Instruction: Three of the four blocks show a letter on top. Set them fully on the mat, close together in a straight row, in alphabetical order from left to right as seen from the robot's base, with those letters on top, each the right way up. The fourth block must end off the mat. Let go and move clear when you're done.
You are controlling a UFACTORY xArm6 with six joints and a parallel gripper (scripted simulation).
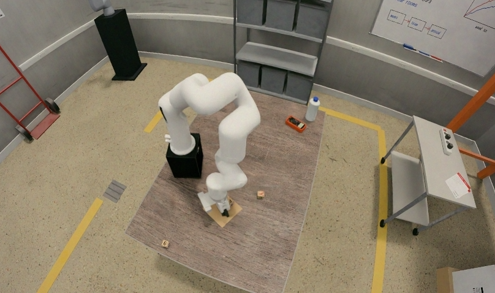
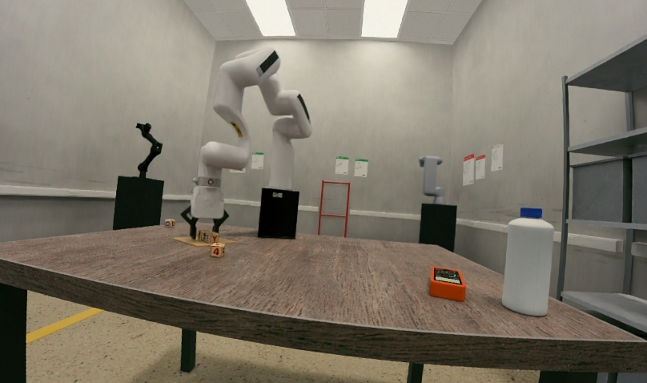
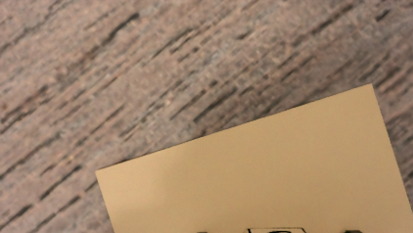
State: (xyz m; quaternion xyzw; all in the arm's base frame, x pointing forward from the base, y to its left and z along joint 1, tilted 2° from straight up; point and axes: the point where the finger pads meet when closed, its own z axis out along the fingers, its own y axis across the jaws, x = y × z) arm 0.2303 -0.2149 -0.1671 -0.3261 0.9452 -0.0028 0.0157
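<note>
The tan mat is 20 mm below my hand. The rest, counted from my hand: white bottle 450 mm ahead, 710 mm to the left, 60 mm above.
</note>
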